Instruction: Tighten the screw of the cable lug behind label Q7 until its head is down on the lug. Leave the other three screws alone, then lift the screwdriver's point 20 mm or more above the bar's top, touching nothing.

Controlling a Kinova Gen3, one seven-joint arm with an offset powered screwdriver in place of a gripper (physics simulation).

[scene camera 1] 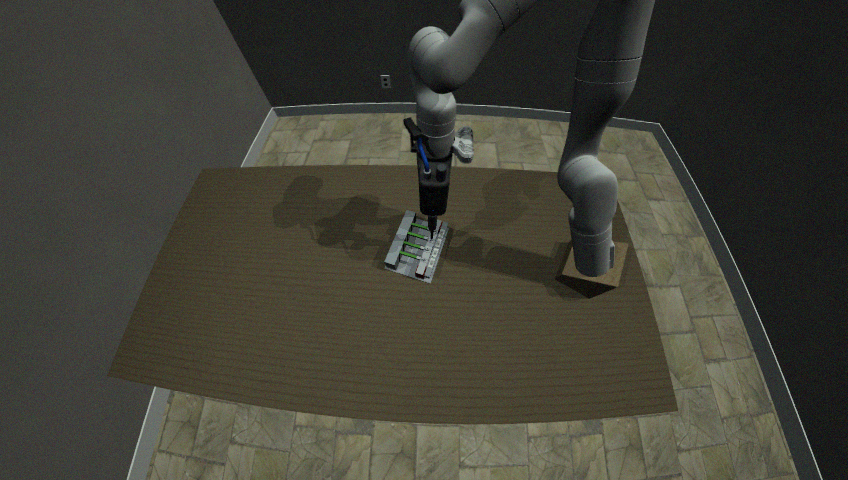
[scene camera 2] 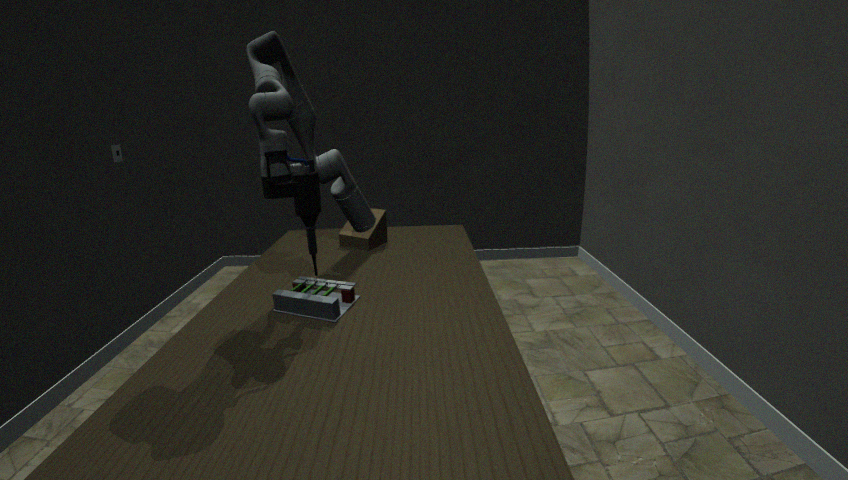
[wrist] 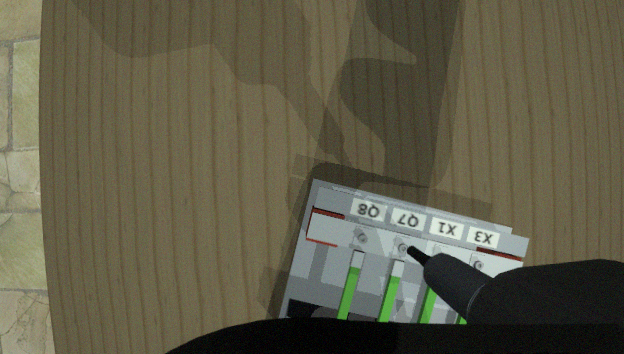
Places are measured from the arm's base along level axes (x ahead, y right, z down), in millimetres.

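Pixels of known places: hand, tool point: [scene camera 1: 431,238] [scene camera 2: 316,275] [wrist: 410,250]; arm's base, link origin: [scene camera 1: 592,262] [scene camera 2: 364,223].
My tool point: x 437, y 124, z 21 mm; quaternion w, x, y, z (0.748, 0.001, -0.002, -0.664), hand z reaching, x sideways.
Ahead of a thing's pixels: the offset from my tool point to its middle. "pt": to the spot under its first point. Level surfaces: height alone.
My screwdriver [scene camera 1: 432,238] [scene camera 2: 315,274] [wrist: 411,249] points down over the terminal block, its point a little above the bar @(pt dx -23, dy +58, dz +21 mm) [wrist: 325,228]. In the wrist view its point shows right beside the Q7 screw @(dx +1, dy +2, dz +20 mm) [wrist: 402,247], on the X1 side; a small gap seems to remain in height. The Q7 label @(dx -19, dy -7, dz +21 mm) [wrist: 408,220] is upside down there. How far the Q7 head stands above its lug cannot be told. The Q8 screw @(dx -12, dy +32, dz +20 mm) [wrist: 362,237] and X3 screw @(dx +26, dy -57, dz +21 mm) [wrist: 478,265] are visible; the X1 screw is hidden behind the tool. The tool has no fingers.
Green cables @(pt dx +37, dy +18, dz +13 mm) [wrist: 389,298] run from the lugs towards a grey raised duct @(dx +87, dy +22, dz +37 mm) [scene camera 1: 400,239] [scene camera 2: 306,303]. Labels Q8 @(dx -32, dy +23, dz +21 mm) [wrist: 368,210], X1 @(pt dx -6, dy -36, dz +21 mm) [wrist: 446,229] and X3 @(pt dx +6, dy -66, dz +21 mm) [wrist: 483,237] flank Q7. The arm's wooden base block [scene camera 1: 620,261] [scene camera 2: 351,239] stands on the table @(dz +63 mm) [scene camera 1: 297,333].
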